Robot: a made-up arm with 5 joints.
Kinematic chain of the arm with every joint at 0, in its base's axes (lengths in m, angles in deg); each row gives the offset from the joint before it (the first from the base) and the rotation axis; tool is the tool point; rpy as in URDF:
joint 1: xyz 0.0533 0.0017 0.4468 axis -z
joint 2: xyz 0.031 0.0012 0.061 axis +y
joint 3: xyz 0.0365 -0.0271 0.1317 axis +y
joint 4: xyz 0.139 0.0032 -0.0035 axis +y
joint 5: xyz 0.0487 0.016 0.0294 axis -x
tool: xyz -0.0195 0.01 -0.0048 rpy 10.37 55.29 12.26
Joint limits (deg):
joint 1: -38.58..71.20
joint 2: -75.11..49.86
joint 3: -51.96..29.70
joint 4: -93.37..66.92
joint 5: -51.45..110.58
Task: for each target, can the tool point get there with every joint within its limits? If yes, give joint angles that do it. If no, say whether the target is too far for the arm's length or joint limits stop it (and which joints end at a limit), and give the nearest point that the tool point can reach.
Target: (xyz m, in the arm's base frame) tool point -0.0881 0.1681 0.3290
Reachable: no: joint limits stop it (at a limit: joint 1, joint 2, joint 3, joint 4) | nearest point 0.1817 0.1094 0.3888 | short by 0.283 m
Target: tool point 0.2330 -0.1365 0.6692
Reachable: yes | joints 35.54 11.56 -15.33 -63.25 71.25
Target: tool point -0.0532 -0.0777 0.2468
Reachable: no: joint limits stop it (at a limit: joint 1, joint 2, joint 3, joint 4, joint 5) | nearest point 0.0924 -0.1589 0.3932 | short by 0.222 m
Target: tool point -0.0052 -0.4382 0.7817
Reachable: no: too far | nearest point 0.1284 -0.2645 0.6910 | short by 0.237 m
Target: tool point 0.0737 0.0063 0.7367
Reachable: yes | joints -24.44 -48.25 0.20 -77.53 51.71
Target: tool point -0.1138 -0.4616 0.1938
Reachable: no: too far | nearest point 0.1191 -0.2373 0.4156 | short by 0.392 m
